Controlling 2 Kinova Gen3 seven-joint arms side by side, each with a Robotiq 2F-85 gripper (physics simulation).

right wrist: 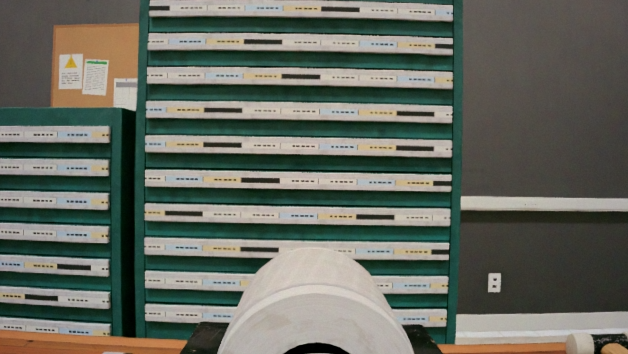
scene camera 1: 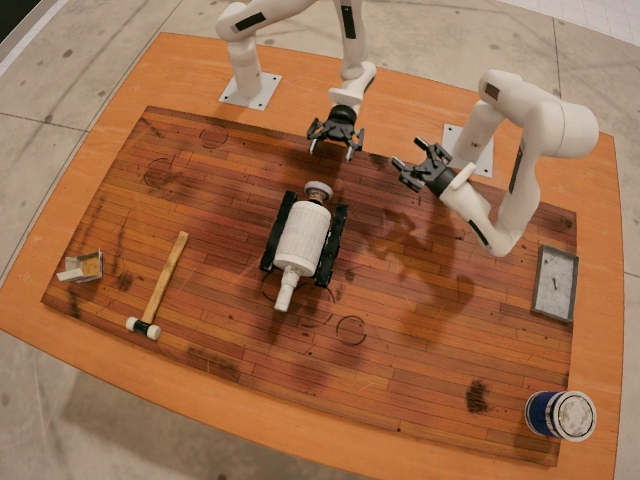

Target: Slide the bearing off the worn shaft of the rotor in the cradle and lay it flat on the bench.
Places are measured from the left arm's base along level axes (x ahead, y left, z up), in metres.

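Pixels of known places: left gripper, between the fingertips: [scene camera 1: 403, 148]; right gripper, between the fingertips: [scene camera 1: 329, 156]; left arm's base, origin of its link: [scene camera 1: 467, 149]; right arm's base, origin of its link: [scene camera 1: 250, 88].
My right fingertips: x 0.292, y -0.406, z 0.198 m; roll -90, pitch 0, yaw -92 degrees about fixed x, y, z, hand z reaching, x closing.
For each thing: its top centre in the pictures, then the offset to it from my right fingertips. Level surfaces: height alone.
- rotor, centre of its top: [right wrist: 315, 258] [scene camera 1: 300, 235] dx +0.224, dy -0.010, dz +0.000 m
- bearing, centre of its top: [scene camera 1: 318, 184] dx +0.077, dy -0.008, dz -0.015 m
- mallet, centre of its top: [scene camera 1: 159, 279] dx +0.390, dy -0.362, dz -0.135 m
- bench, height of its surface: dz -0.170 m
- grey tray, centre of its top: [scene camera 1: 558, 281] dx +0.117, dy +0.704, dz -0.145 m
- blue tin, centre of its top: [scene camera 1: 575, 416] dx +0.477, dy +0.703, dz -0.035 m
The rotor [scene camera 1: 303, 232] [right wrist: 320, 267] lies in the black cradle [scene camera 1: 279, 229] [right wrist: 204, 337]. In the scene view its stepped pale shaft points down the picture. The bearing [scene camera 1: 324, 187], a pale grey ring, sits around the shaft at the upper end, beyond a copper-coloured part. In the right wrist view I cannot make out the bearing for certain. My right gripper [scene camera 1: 331, 150] is open and empty, above the bearing in the picture, its fingers pointing towards it and apart from it. My left gripper [scene camera 1: 408, 150] is open and empty, to the right of the bearing and well apart from it.
A mallet [scene camera 1: 165, 279] [right wrist: 580, 344] and an open small box [scene camera 1: 90, 266] lie at the left of the bench [scene camera 1: 232, 330]. A grey tray [scene camera 1: 537, 281] with small parts lies at the right. A blue tin [scene camera 1: 541, 413] stands at the lower right. Green cabinets [right wrist: 300, 196] stand beyond the table.
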